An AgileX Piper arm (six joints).
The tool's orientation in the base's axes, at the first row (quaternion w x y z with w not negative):
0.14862 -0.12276 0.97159 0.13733
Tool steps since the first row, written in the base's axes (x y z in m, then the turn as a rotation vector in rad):
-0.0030 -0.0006 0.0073 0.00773 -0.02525 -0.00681
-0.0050 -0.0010 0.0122 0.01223 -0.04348 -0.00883
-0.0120 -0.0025 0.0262 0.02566 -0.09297 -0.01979
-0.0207 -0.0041 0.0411 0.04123 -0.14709 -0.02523
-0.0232 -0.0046 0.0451 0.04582 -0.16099 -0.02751
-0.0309 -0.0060 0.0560 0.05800 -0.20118 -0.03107
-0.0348 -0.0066 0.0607 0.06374 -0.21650 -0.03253
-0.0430 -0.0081 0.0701 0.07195 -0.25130 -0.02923
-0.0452 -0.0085 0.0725 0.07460 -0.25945 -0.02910
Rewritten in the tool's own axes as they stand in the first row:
0.0005 0.0020 -0.0076 0.00003 -0.02726 0.00056
0.0009 0.0033 -0.0128 0.00012 -0.04598 -0.00196
0.0032 0.0071 -0.0279 0.00101 -0.09839 -0.00349
0.0067 0.0114 -0.0443 -0.00095 -0.15444 -0.01094
0.0078 0.0126 -0.0487 -0.00171 -0.16920 -0.01189
0.0117 0.0159 -0.0611 -0.00389 -0.21089 -0.01771
0.0139 0.0176 -0.0666 -0.00570 -0.22711 -0.01955
0.0188 0.0206 -0.0778 -0.00749 -0.26108 -0.03104
0.0201 0.0214 -0.0807 -0.00837 -0.26939 -0.03296

